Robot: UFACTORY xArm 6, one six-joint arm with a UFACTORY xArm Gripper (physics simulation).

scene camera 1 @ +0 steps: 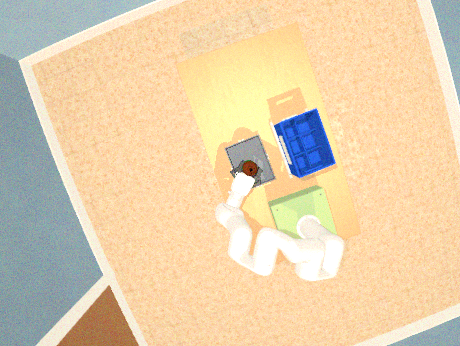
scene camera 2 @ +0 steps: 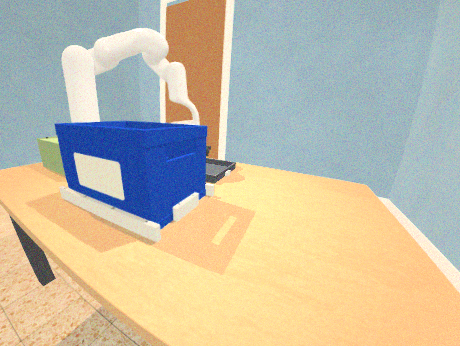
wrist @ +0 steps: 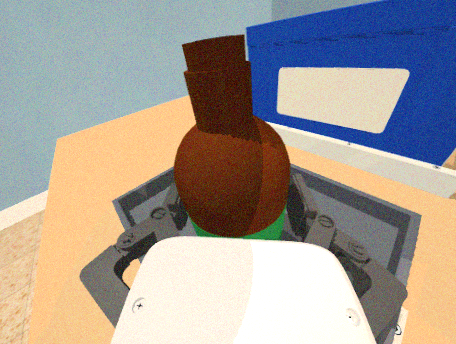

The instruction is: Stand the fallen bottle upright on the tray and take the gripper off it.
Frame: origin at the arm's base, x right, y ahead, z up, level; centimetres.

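Seen in the pictures: arm's base, origin of the base link: (scene camera 1: 308, 226).
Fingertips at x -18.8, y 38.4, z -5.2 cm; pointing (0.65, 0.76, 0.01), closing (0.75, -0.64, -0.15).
Offsets run from my fingertips to a thing's top centre.
A bottle with a brown top and neck and a green body @(dx -1.7, dy -1.5, dz +10.2 cm) (scene camera 1: 250, 169) (wrist: 230, 175) stands upright or nearly so over the grey tray (scene camera 1: 245, 150) (scene camera 2: 220, 170) (wrist: 350, 212). Its neck leans slightly left in the wrist view. Its base is hidden by the gripper, so contact with the tray floor cannot be seen. My gripper (wrist: 239, 182) is open, with one finger on each side of the bottle's green body, low over the tray. In scene camera 2 the blue crate hides the bottle.
A tall blue crate @(dx +27.0, dy +3.0, dz +11.7 cm) (scene camera 1: 314, 171) (scene camera 2: 135, 170) (wrist: 345, 50) with inner compartments stands beside the tray, with white strips along its base. A light green box (scene camera 1: 292, 210) (scene camera 2: 50, 156) is near the arm's base. The table edge runs close to the tray's outer side.
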